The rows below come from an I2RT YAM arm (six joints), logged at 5 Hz.
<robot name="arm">
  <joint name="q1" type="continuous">
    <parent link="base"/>
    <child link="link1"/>
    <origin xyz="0 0 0.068"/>
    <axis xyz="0 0 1"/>
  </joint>
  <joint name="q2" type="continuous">
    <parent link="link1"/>
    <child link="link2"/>
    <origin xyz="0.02 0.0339 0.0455"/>
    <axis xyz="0 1 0"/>
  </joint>
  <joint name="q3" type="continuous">
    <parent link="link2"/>
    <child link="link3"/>
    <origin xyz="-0.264 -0.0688 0"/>
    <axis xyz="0 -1 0"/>
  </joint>
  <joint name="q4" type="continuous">
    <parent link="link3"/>
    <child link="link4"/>
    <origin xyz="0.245 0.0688 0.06"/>
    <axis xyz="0 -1 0"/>
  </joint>
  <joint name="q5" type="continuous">
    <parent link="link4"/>
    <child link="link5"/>
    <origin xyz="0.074 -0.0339 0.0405"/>
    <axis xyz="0 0 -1"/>
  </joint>
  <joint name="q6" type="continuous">
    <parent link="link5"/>
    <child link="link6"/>
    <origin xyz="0.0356 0 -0.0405"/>
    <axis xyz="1 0 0"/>
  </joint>
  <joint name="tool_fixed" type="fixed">
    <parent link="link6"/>
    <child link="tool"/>
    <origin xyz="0 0 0" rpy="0 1.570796 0"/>
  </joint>
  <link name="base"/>
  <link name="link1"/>
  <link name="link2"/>
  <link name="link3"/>
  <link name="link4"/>
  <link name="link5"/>
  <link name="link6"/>
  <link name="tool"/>
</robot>
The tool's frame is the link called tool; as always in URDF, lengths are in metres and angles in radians. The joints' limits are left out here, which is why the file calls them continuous.
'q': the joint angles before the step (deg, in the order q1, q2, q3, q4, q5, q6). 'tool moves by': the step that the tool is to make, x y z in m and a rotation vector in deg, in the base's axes. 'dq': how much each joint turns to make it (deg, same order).
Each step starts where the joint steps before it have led.
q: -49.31 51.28 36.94 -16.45 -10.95 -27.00
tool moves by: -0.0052 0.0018 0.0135 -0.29 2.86 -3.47
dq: -0.07 -0.81 3.46 -5.95 4.13 -0.23
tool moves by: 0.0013 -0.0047 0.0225 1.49 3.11 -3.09
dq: 0.00 2.67 7.22 -7.66 3.34 0.58
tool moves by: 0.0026 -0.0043 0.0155 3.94 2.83 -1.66
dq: -0.06 3.42 6.56 -7.91 1.01 1.32
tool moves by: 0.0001 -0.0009 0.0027 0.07 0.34 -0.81
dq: -0.01 0.39 0.88 -0.75 0.74 0.36
